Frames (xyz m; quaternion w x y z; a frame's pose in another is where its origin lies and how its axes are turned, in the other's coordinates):
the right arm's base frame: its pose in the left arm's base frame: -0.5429 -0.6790 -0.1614 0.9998 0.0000 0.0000 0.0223
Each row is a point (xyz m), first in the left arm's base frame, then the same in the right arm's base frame.
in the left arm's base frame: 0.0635 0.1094 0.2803
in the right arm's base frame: 0.6409 0.7606 0.4417
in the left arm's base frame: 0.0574 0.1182 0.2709
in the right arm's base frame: 0.6352 0.7696 0.4323
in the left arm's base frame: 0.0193 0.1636 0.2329
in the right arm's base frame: 0.5992 0.8167 0.3943
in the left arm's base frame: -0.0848 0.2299 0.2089
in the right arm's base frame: 0.4982 0.8876 0.3703
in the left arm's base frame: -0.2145 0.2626 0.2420
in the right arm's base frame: 0.3701 0.9260 0.4034
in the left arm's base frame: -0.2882 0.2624 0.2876
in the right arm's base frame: 0.2964 0.9291 0.4490
